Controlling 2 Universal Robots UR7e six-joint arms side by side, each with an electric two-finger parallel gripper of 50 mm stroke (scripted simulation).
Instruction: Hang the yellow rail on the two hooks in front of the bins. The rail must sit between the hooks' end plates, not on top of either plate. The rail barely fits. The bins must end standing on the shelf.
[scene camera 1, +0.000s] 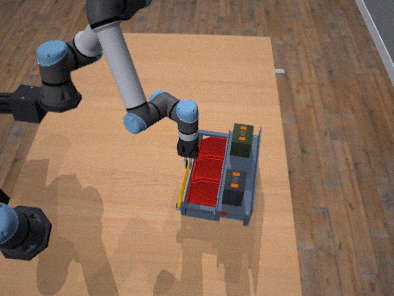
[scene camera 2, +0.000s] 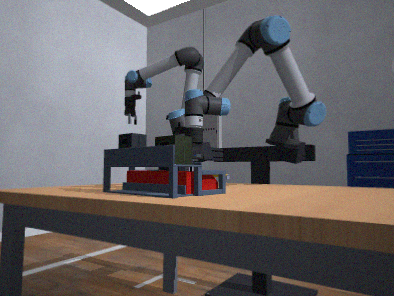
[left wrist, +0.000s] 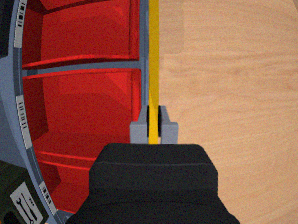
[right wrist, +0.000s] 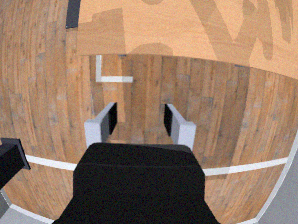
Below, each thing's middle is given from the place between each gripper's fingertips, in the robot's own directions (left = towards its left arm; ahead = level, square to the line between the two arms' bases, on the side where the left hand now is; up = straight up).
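Scene:
Grey-blue shelf (scene camera 2: 152, 156): from my left hand, 13 cm ahead, 3 cm to the right, 1 cm below.
My right gripper: 69 cm short of the grey-blue shelf, 75 cm to the right of it, 35 cm above it.

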